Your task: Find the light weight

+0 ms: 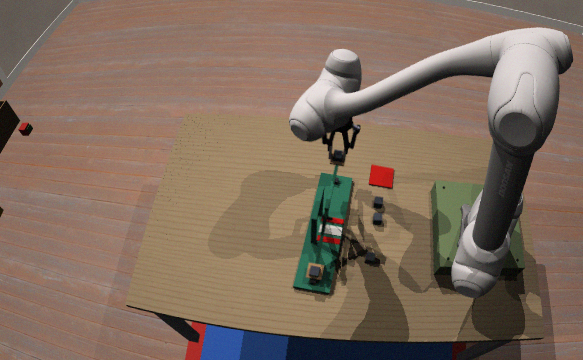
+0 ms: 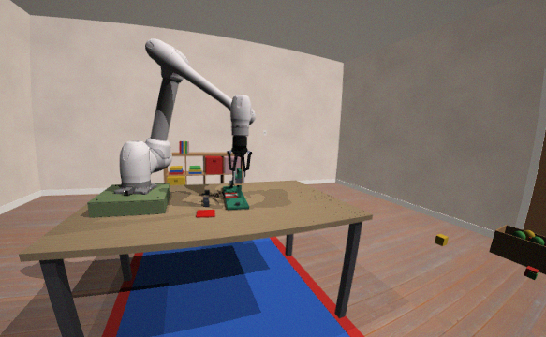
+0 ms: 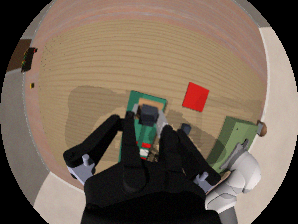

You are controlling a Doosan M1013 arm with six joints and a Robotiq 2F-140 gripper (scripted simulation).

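The red dish is 17 cm below my hand, 17 cm behind it and 7 cm to the right of it. From my hand the other things lie so: green rocker balance: 20 cm to the left, 8 cm below, 2 cm behind.
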